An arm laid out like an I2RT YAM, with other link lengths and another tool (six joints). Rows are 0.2 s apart.
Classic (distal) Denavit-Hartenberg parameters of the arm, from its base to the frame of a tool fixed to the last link. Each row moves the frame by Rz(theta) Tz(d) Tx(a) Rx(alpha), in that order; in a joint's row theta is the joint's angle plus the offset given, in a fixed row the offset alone. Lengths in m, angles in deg.
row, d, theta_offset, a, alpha
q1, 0.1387, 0, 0.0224, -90
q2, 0, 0, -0.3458, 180
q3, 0, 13.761, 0.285, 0
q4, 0.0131, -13.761, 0.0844, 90
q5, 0, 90, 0, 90
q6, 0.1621, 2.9, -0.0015, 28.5
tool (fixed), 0.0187, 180, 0, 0
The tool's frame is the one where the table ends.
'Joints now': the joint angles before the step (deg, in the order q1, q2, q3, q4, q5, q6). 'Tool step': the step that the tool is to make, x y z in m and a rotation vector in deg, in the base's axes. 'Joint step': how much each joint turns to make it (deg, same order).
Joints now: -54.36, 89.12, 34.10, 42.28, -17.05, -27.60
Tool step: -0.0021, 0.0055, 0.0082, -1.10, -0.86, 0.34
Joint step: 0.09, -1.41, -0.79, 0.78, -0.26, 0.00
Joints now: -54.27, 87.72, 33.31, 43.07, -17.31, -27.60
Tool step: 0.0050, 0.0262, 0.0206, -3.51, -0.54, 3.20
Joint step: 2.11, -4.40, -1.40, -0.45, -0.79, -1.93
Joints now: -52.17, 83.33, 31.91, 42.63, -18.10, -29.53
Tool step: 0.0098, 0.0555, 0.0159, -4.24, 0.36, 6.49
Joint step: 5.28, -7.13, -3.34, -1.85, -0.79, -3.33
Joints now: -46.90, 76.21, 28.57, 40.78, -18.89, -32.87
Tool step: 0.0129, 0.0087, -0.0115, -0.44, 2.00, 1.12
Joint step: 2.73, 1.39, -0.09, -0.09, 1.83, -1.58
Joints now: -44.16, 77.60, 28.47, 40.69, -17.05, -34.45
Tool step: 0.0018, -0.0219, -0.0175, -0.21, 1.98, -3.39
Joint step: -0.80, 4.31, 0.61, 2.13, 2.80, -1.15
